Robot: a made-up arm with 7 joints. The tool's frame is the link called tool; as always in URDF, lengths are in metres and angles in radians. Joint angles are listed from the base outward. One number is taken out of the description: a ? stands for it. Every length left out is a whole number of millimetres.
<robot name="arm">
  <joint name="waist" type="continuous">
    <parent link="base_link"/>
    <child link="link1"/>
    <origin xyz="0.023 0.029 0.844" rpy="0 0 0"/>
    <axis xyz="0 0 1"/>
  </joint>
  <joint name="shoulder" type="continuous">
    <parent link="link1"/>
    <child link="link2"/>
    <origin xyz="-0.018 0.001 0" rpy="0 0 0"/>
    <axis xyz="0 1 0"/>
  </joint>
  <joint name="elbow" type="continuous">
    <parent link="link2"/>
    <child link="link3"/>
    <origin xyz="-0.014 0 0.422" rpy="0 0 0"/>
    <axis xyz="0 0 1"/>
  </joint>
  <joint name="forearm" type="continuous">
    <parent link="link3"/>
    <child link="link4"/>
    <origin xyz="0.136 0.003 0" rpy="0 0 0"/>
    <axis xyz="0 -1 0"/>
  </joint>
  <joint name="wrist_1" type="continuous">
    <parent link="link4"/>
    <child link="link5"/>
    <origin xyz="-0.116 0 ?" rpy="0 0 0"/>
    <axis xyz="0 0 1"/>
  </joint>
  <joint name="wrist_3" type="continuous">
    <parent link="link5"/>
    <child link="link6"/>
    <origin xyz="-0.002 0 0" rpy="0 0 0"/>
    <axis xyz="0 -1 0"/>
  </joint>
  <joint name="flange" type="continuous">
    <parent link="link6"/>
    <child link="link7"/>
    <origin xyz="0.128 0 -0.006" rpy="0 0 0"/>
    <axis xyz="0 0 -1"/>
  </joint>
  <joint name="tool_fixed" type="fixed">
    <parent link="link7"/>
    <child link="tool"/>
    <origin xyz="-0.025 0.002 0" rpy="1.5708 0 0"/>
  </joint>
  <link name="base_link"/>
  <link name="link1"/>
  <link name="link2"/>
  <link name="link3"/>
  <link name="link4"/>
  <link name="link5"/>
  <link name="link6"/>
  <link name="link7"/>
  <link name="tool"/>
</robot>
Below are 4 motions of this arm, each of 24 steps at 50 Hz.
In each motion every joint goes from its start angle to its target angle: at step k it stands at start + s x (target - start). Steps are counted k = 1, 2, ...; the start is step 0. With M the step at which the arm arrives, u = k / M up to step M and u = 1 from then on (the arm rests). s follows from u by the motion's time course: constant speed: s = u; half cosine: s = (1 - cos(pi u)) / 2; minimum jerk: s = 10 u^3 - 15 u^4 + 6 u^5.
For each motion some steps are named. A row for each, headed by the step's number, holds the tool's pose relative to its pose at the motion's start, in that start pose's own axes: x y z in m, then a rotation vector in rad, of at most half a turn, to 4 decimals.
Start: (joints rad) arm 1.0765 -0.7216 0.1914 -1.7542 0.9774 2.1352 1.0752
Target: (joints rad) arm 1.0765 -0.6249 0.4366 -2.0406 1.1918 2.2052 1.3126
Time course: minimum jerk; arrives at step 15
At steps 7, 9, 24:
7: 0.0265 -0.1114 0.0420 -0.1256 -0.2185 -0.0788
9: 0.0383 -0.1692 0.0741 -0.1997 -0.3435 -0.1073
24: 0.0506 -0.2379 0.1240 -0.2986 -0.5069 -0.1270

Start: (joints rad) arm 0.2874 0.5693 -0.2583 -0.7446 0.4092 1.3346 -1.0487
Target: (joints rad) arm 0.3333 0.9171 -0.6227 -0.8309 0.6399 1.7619 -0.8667
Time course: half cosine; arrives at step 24
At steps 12, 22, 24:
12: -0.0452 -0.1163 0.1021 -0.0697 -0.2417 0.0037
22: -0.1029 -0.2205 0.1724 -0.1836 -0.4616 -0.0171
24: -0.1051 -0.2240 0.1744 -0.1885 -0.4689 -0.0182

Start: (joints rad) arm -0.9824 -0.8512 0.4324 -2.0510 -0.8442 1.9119 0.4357
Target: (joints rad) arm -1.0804 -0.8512 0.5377 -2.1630 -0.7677 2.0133 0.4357
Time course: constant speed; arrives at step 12
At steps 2, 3, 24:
2: -0.0023 -0.0024 -0.0152 0.0061 0.0173 -0.0012
3: -0.0036 -0.0038 -0.0227 0.0091 0.0258 -0.0020
24: -0.0177 -0.0194 -0.0884 0.0370 0.0987 -0.0159

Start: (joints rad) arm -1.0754 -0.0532 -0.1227 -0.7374 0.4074 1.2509 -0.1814
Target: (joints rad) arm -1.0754 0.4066 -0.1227 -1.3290 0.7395 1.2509 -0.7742
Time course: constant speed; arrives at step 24
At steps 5, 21, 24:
5: 0.0565 -0.1344 0.0654 0.1303 0.0604 -0.1746
21: 0.0456 -0.5970 0.2394 0.6620 0.1214 -0.5638
24: 0.0120 -0.6789 0.2624 0.7705 0.1061 -0.6049

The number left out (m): 0.444
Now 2 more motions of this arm.
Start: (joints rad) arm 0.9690 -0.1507 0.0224 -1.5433 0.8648 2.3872 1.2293
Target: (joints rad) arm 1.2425 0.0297 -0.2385 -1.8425 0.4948 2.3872 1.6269
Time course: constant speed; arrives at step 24
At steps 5, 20, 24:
5: 0.0380 -0.0493 0.0167 -0.0959 -0.0813 0.0753
20: 0.1378 -0.1917 0.1013 -0.3760 -0.2786 0.3314
24: 0.1608 -0.2260 0.1318 -0.4466 -0.3182 0.4074

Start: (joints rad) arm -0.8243 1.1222 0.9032 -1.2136 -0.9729 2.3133 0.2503
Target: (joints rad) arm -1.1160 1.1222 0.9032 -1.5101 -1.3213 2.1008 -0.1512
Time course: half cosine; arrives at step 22
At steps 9, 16, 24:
9: -0.0420 -0.0355 0.0477 -0.0902 0.1951 -0.1314
16: -0.1057 -0.0746 0.1054 -0.1676 0.4459 -0.3170
24: -0.1313 -0.0868 0.1249 -0.1850 0.5370 -0.3877

